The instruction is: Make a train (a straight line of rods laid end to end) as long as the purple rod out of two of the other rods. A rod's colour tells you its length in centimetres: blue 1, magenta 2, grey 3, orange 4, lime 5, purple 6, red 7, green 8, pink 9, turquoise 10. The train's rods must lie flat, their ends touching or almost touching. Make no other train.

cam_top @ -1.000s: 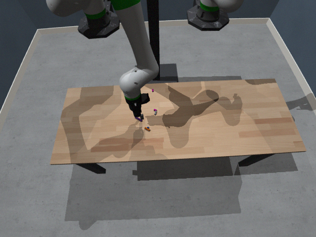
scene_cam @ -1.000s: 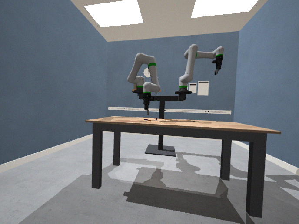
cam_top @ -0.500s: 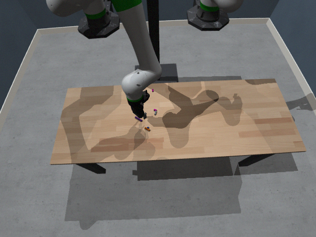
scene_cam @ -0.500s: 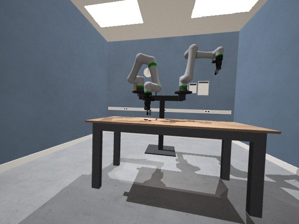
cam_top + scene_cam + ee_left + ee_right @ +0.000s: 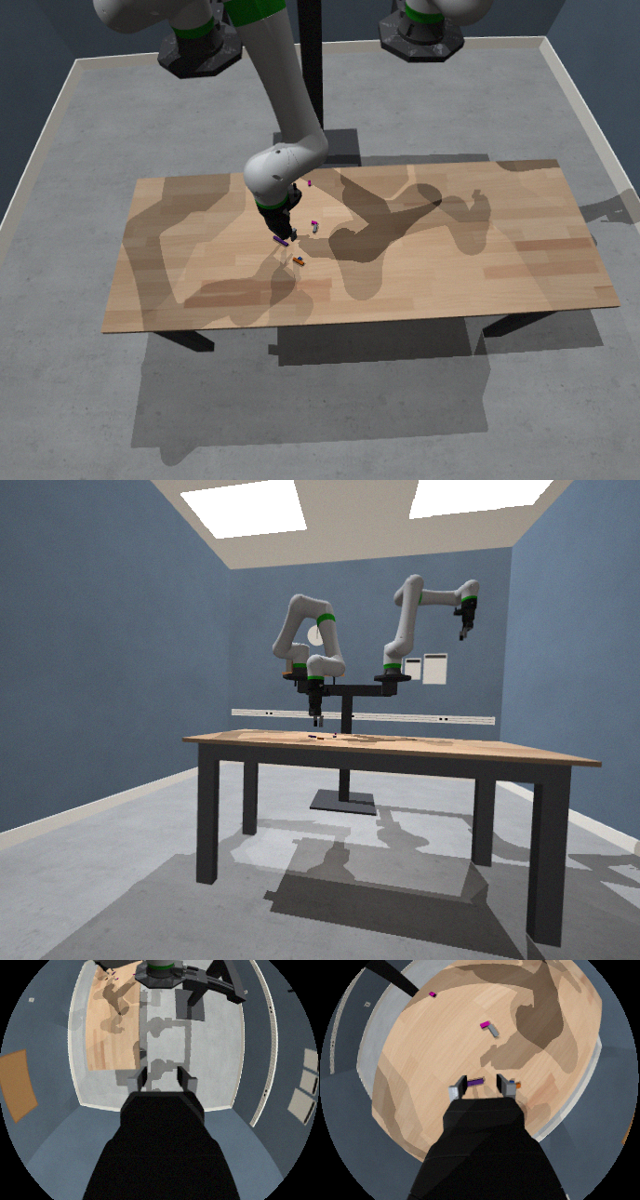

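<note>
Now: the purple rod 1 cm behind my right hand, 3 cm to the right of it and 8 cm below it. Also, from my right hand: orange rod (8 cm ahead, 3 cm to the left, 8 cm below); then small blue rod (7 cm ahead, 3 cm to the left, 8 cm below); then grey rod (5 cm behind, 9 cm to the left, 8 cm below).
</note>
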